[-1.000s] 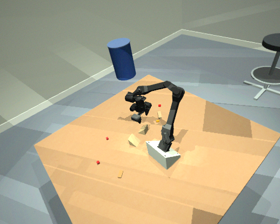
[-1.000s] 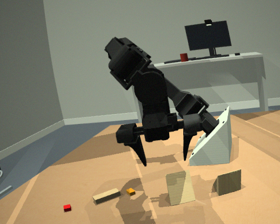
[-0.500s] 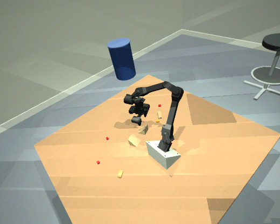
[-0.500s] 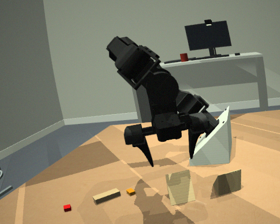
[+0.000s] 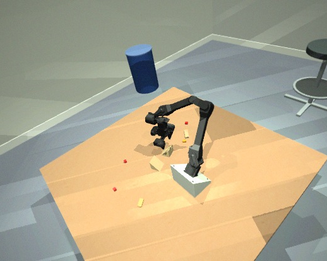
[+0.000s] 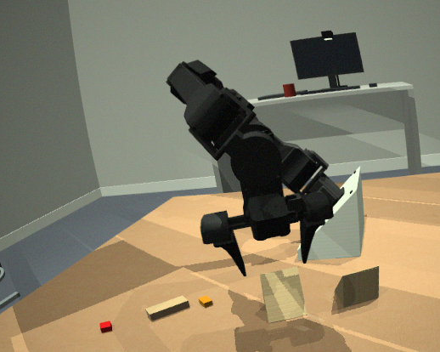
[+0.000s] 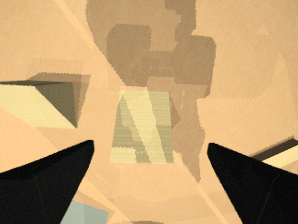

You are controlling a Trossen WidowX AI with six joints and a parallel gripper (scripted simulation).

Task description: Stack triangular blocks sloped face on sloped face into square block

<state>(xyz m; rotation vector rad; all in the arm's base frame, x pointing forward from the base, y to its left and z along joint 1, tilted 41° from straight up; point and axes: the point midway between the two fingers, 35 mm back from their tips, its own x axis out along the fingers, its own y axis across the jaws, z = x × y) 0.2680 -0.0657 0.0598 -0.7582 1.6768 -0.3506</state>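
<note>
Right now my gripper tip is 30 mm past the orange cube, 140 mm to the left of it and 70 mm above it. The rest, counted from my gripper tip: red cube (80 mm ahead, 290 mm to the right, 70 mm below); then pale bar (200 mm to the right, 70 mm below).
</note>
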